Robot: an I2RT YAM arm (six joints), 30 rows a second.
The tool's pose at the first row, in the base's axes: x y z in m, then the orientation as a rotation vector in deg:
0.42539 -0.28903 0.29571 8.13 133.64 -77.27
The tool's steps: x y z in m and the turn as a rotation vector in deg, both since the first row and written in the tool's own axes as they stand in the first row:
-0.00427 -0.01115 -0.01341 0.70 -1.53 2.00
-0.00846 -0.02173 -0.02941 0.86 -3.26 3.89
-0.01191 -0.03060 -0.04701 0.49 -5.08 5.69
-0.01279 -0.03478 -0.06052 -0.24 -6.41 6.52
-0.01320 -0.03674 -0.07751 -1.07 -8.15 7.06
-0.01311 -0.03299 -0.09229 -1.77 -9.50 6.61
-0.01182 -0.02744 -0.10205 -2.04 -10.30 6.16
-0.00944 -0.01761 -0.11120 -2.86 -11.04 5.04
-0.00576 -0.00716 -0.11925 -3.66 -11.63 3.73
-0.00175 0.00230 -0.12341 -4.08 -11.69 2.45
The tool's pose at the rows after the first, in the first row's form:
0.42156 -0.28294 0.31216 9.54 131.18 -76.78
0.41700 -0.27438 0.32923 10.50 128.95 -75.65
0.41178 -0.26367 0.34531 11.11 127.01 -73.94
0.40698 -0.25431 0.35480 10.89 126.06 -72.40
0.40130 -0.24092 0.36381 10.03 124.94 -70.80
0.39761 -0.22649 0.36709 8.42 124.44 -69.91
0.39499 -0.21553 0.36628 7.31 124.11 -69.63
0.39287 -0.20300 0.36133 5.36 124.40 -69.04
0.39013 -0.19124 0.35486 3.31 124.86 -68.58
0.38804 -0.18333 0.34739 1.74 125.50 -68.66

